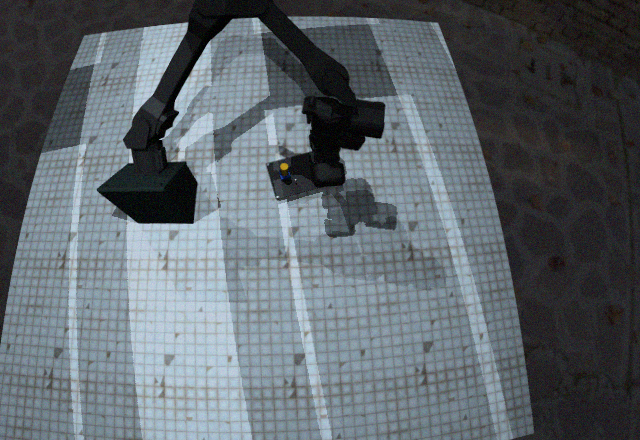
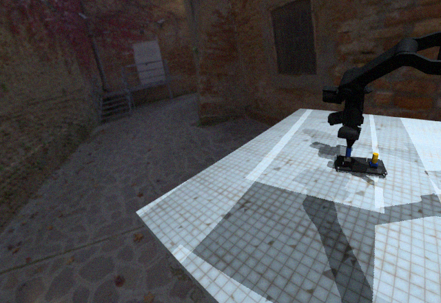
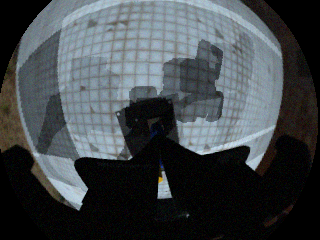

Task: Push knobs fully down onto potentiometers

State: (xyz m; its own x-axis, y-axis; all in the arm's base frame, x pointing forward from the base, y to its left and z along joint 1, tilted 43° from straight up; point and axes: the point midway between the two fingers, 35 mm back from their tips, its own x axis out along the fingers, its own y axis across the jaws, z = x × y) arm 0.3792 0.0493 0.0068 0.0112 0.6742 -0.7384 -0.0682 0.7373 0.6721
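The blue knob is 20 mm below my gripper tip. From my gripper tip the other things lie so: yellow knob: 90 mm behind, 20 mm below, 10 mm to the right.
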